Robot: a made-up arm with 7 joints. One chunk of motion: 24 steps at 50 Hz.
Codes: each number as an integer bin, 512 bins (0 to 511) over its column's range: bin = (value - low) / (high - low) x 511, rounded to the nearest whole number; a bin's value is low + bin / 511 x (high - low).
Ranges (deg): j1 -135..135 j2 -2.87..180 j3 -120.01..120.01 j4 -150..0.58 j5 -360.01..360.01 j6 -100.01..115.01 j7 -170.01..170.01
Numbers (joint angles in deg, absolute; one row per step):
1: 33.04 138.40 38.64 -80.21 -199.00 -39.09 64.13
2: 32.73 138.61 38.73 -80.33 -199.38 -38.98 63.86
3: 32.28 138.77 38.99 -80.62 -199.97 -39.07 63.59
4: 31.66 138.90 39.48 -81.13 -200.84 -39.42 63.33
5: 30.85 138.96 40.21 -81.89 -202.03 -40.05 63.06
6: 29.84 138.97 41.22 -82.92 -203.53 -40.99 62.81
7: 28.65 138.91 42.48 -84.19 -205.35 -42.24 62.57
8: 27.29 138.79 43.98 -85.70 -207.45 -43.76 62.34
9: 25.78 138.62 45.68 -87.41 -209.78 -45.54 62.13
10: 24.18 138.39 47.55 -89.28 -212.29 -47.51 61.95
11: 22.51 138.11 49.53 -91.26 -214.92 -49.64 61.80
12: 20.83 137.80 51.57 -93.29 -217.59 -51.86 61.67
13: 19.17 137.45 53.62 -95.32 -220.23 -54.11 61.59
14: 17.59 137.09 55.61 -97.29 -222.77 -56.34 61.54
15: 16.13 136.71 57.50 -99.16 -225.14 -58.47 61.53
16: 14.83 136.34 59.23 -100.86 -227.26 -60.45 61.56
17: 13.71 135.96 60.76 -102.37 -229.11 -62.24 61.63
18: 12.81 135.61 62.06 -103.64 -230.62 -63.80 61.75
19: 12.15 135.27 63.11 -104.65 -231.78 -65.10 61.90
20: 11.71 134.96 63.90 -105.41 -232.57 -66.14 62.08
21: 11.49 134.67 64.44 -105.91 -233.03 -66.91 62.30
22: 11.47 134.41 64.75 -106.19 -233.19 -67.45 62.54
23: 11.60 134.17 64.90 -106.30 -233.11 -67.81 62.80
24: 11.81 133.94 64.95 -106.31 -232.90 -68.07 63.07
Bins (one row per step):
1: 318 395 338 237 114 145 352
2: 317 395 338 236 114 145 351
3: 317 396 339 235 114 145 351
4: 315 396 340 234 113 144 351
5: 314 396 341 231 112 142 350
6: 312 396 343 228 111 140 350
7: 310 396 346 223 110 137 350
8: 307 396 349 218 108 134 349
9: 304 395 353 212 107 129 349
10: 301 395 357 206 105 125 349
11: 298 394 361 199 103 120 348
12: 295 393 365 192 101 114 348
13: 292 392 370 186 99 109 348
14: 289 391 374 179 97 104 348
15: 286 390 378 173 96 99 348
16: 284 389 382 167 94 94 348
17: 281 388 385 162 93 90 348
18: 280 387 388 157 92 86 348
19: 278 386 390 154 91 83 349
20: 278 385 392 151 90 80 349
21: 277 384 393 150 90 79 349
22: 277 384 393 149 90 77 349
23: 277 383 394 148 90 77 350
24: 278 382 394 148 90 76 350

